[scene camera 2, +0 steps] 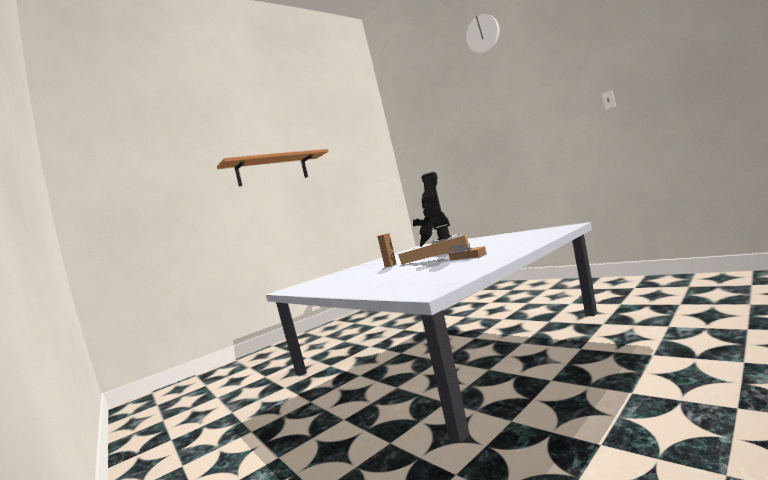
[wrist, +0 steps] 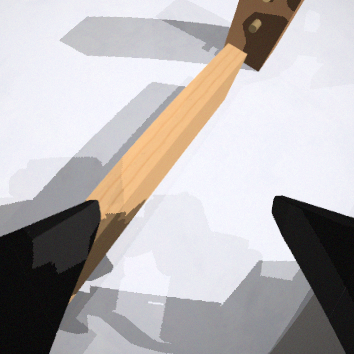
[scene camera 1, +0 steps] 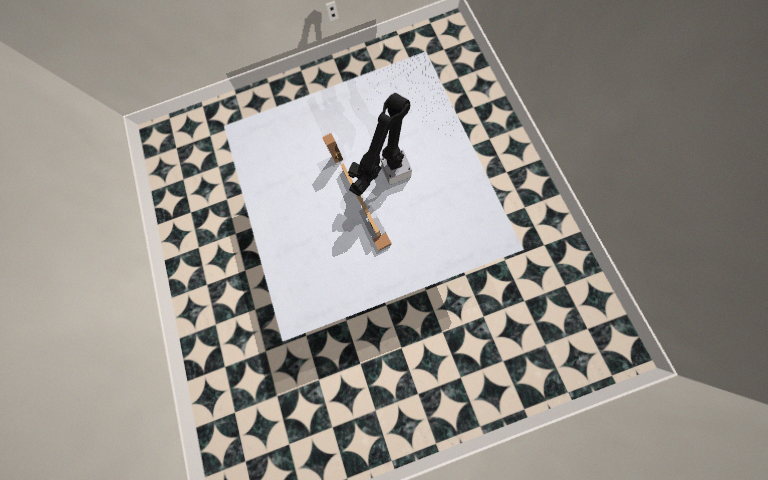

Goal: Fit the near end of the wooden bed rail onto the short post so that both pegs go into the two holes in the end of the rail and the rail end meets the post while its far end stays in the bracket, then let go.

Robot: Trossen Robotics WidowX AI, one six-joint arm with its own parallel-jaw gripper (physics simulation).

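Frame: origin at the arm's base, x ahead, y left, z up, level; centimetres.
Seen in the pictures: gripper, fingertip midpoint: (scene camera 2: 420,245) (wrist: 187,206) (scene camera 1: 357,178); arm's base, origin of the base link: (scene camera 2: 444,238) (scene camera 1: 394,163).
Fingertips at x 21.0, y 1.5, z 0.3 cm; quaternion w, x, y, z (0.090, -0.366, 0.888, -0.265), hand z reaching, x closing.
Pixels of each thing's top centre, then the offset from my fingertips to it. "pt": a spot on its surface instead. Level surfaces: height alone.
- short post, surface spot: (wrist: 238,31) pt dz -5.1, dx +7.9, dy -17.6 cm
- brown block, middle of its top: (scene camera 2: 466,249) (scene camera 1: 377,232) dz -4.8, dx -0.2, dy +29.7 cm
- peg, surface spot: (wrist: 255,26) pt dz -2.8, dx +6.2, dy -16.8 cm
- white table, its level: dz -8.3 cm
The wooden rail (scene camera 1: 368,214) (scene camera 2: 433,249) (wrist: 165,130) runs from the short post (scene camera 1: 337,153) (scene camera 2: 386,250) (wrist: 238,31) to the bracket beside a brown block (scene camera 1: 383,242) (scene camera 2: 475,253). A narrow gap shows between rail end and post in the scene camera 2 view. In the wrist view one peg (wrist: 255,26) shows fully on the post, another is cut by the top edge. The rail's end holes are hidden. My gripper (scene camera 1: 355,191) (scene camera 2: 421,243) (wrist: 187,206) is open and empty, above the rail's middle part; its left finger covers part of the rail in the wrist view.
The white table (scene camera 1: 453,226) (scene camera 2: 362,288) carries the arm's grey base (scene camera 1: 398,171) on the other side of the rail from the shadows. A wooden wall shelf (scene camera 2: 271,159) hangs on the wall, away from the table.
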